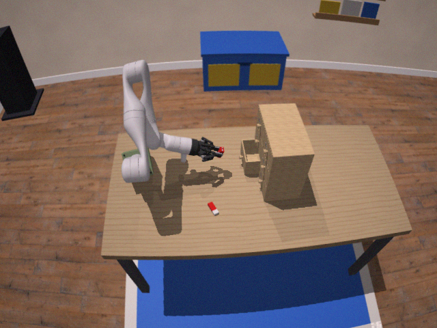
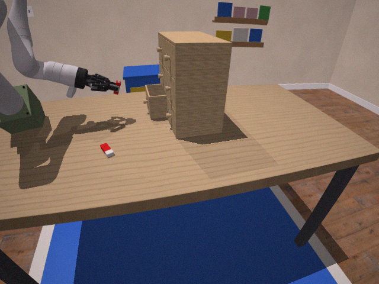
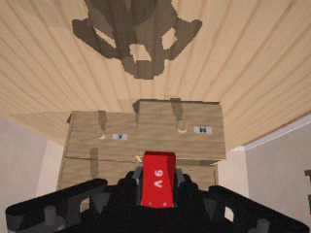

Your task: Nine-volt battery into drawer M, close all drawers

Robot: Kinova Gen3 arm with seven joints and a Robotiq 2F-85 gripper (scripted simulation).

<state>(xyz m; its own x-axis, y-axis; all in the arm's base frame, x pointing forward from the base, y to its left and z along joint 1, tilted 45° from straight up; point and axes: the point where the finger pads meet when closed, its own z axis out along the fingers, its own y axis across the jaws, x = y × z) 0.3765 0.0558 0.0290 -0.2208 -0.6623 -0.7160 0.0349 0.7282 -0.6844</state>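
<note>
Right now my hand is 10 mm short of the nine-volt battery. The rest, counted from my hand: red-and-white object: 50 mm behind, 220 mm to the right, 140 mm below.
</note>
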